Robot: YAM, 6 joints.
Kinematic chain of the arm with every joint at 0, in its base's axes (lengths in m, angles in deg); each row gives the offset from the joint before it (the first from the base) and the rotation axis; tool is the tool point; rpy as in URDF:
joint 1: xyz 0 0 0.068 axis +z
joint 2: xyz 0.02 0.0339 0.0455 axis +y
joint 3: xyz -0.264 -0.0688 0 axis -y
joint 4: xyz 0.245 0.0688 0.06 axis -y
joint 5: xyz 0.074 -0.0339 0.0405 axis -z
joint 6: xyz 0.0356 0 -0.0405 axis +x
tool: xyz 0 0 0 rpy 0 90 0
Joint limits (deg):
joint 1: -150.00..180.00
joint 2: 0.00..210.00
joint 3: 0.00..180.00
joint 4: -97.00..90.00
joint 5: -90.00..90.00
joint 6: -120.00..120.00
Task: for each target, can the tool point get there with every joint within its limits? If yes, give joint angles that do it. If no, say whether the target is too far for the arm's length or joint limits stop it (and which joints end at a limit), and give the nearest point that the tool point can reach.
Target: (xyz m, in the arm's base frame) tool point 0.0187 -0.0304 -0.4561
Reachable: no: joint limits stop it (at a limit: joint 2) | nearest point 0.0473 -0.0769 -0.3439 | short by 0.125 m
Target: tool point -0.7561 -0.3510 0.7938
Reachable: no: too far | nearest point -0.4349 -0.2447 0.5156 | short by 0.438 m
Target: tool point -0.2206 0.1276 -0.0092
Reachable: yes | joints 153.34 139.73 62.89 -63.04 25.08 85.79
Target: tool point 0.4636 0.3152 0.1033
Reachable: yes | joints 36.27 147.62 102.87 32.65 34.46 -72.06
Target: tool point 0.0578 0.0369 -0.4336
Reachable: no: joint limits stop it (at a limit: joint 2) | nearest point 0.0882 0.0563 -0.3505 | short by 0.091 m
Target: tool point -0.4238 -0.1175 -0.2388
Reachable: no: joint limits stop it (at a limit: joint 1) | nearest point -0.3865 -0.1821 -0.2388 | short by 0.075 m
